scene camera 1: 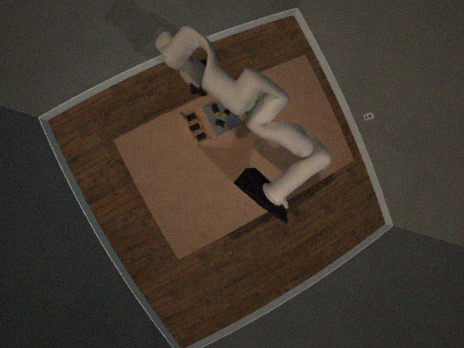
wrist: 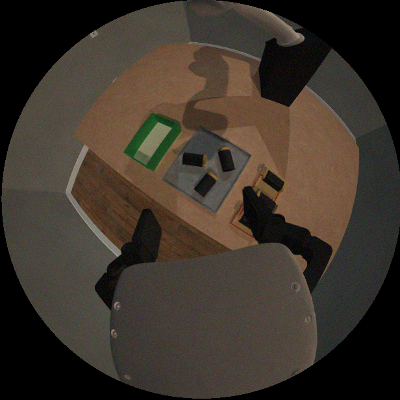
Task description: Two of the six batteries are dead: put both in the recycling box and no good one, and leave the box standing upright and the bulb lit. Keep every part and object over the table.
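Places are measured from the arm's base along level axes (x right, y ahead, z up), in centimetres.
Where they show: arm's base at its link origin: (scene camera 1: 271, 194).
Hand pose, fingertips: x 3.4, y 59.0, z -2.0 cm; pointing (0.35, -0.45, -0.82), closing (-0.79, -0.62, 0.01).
Note:
Each offset is from my fingertips to the top centre of the thing. Level surfaces: height alone.
A grey tray {dx +4.5, dy -9.5, dz -25.7 cm} (scene camera 1: 215, 128) (wrist: 226, 189) holds three black batteries with yellow ends: one battery {dx +2.6, dy -4.7, dz -23.1 cm} (scene camera 1: 215, 108) (wrist: 226, 159), another battery {dx +8.3, dy -9.6, dz -23.1 cm} (scene camera 1: 226, 113) (wrist: 194, 160) and a third battery (wrist: 205, 184), all lying. A wooden holder (wrist: 269, 189) with a red line along its edge has three dark batteries {dx -12.7, dy -0.9, dz -22.3 cm} (scene camera 1: 191, 117) {dx -13.5, dy -7.4, dz -22.3 cm} (scene camera 1: 195, 127) {dx -14.3, dy -13.9, dz -22.3 cm} (scene camera 1: 201, 136) in a row; a finger partly hides them in the wrist view. The green box (wrist: 141, 162) stands upright, its pale floor bare; the arm mostly covers it in the scene view. A lit bulb cannot be made out. My gripper (scene camera 1: 198, 90) (wrist: 198, 210) is open and empty, raised beside the tray and holder.
The tan mat {dz -26.9 cm} (scene camera 1: 165, 190) lies on a dark wooden floor (scene camera 1: 120, 235) with a pale border (scene camera 1: 95, 220). The black arm mount (scene camera 1: 251, 181) (wrist: 285, 75) stands beyond the tray. The white arm (scene camera 1: 290, 137) passes above the green box.

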